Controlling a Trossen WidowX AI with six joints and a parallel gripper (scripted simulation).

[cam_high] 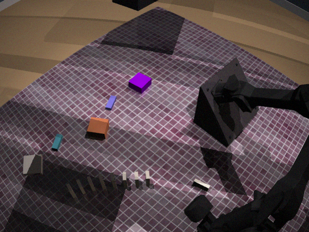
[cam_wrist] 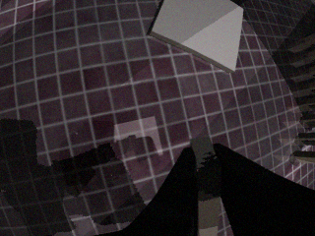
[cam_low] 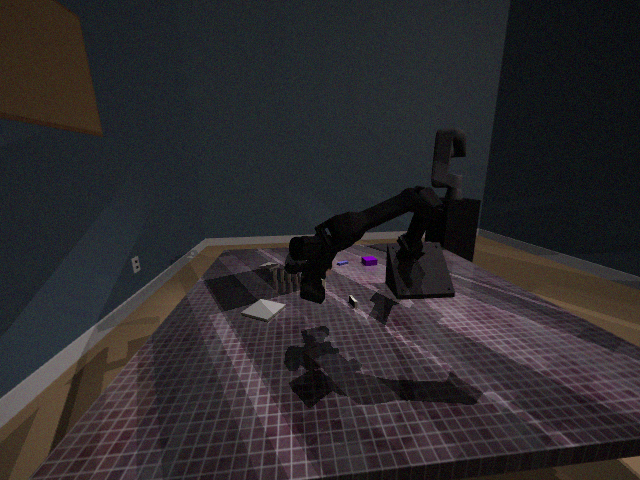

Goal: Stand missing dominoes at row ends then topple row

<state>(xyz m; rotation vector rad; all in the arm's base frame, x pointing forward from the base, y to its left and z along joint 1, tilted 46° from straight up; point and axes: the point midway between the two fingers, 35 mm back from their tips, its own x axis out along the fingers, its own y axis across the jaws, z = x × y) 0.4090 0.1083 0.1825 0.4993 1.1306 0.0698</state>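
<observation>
My gripper tip is now 120 mm short of the grey plate, 110 mm to the left of it and 100 mm above it. From my gripper tip the other things lie so: orange block (460 mm to the right, 150 mm behind, 90 mm below); teal bar (540 mm to the right, 100 mm below, 10 mm behind); grey flat tile (540 mm to the right, 110 mm ahead, 100 mm below).
</observation>
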